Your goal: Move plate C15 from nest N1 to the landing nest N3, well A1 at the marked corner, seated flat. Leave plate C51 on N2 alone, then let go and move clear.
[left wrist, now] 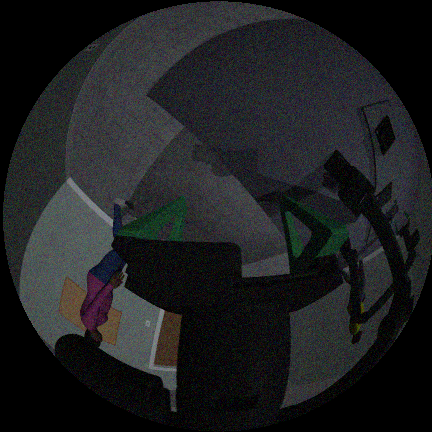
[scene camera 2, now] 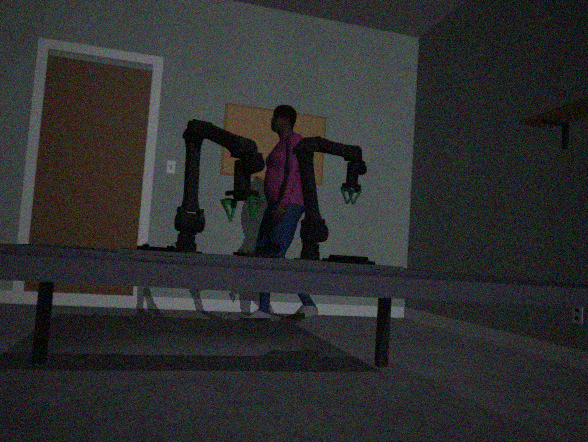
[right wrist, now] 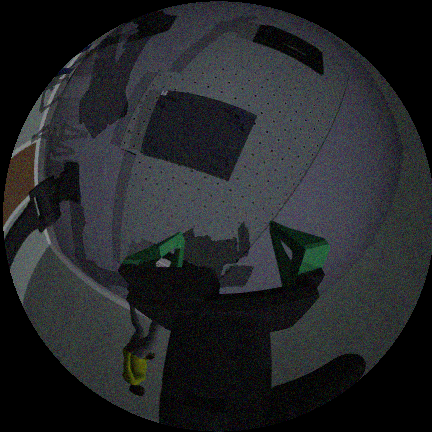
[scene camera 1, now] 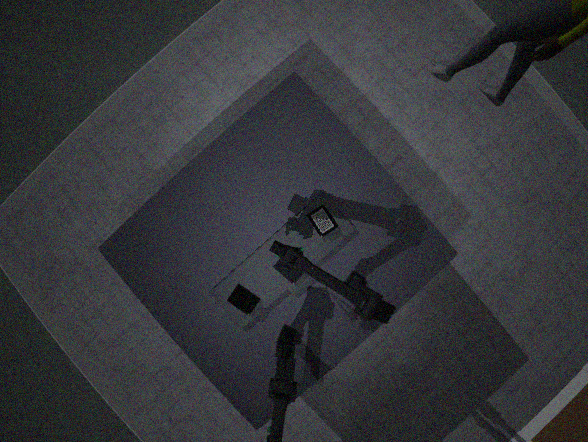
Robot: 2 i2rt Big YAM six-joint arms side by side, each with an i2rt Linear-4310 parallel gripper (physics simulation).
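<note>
A black plate [scene camera 1: 243, 299] [scene camera 2: 348, 259] [left wrist: 385, 134] [right wrist: 290, 47] sits at one end of the perforated board. A black-rimmed plate with pale wells [scene camera 1: 322, 220] sits at the other end; a bit of it shows behind a finger in the right wrist view. Between them is a flat dark grey nest [scene camera 1: 288, 270] [right wrist: 198, 135] that looks empty. Plate and nest labels are unreadable, so I cannot tell which is C15. My right gripper [scene camera 2: 242, 207] [right wrist: 224, 231] is open and empty, high above the board. My left gripper [scene camera 2: 351, 196] [left wrist: 233, 199] is open and empty, well above the table.
The perforated board [scene camera 1: 265, 281] [right wrist: 175, 190] lies on the dark table [scene camera 1: 190, 215]. My right arm [scene camera 1: 335, 282] reaches over the board near the grey nest. Arm shadows fall across the board and table. A person in a pink top [scene camera 2: 285, 170] [left wrist: 97, 300] is beyond the table.
</note>
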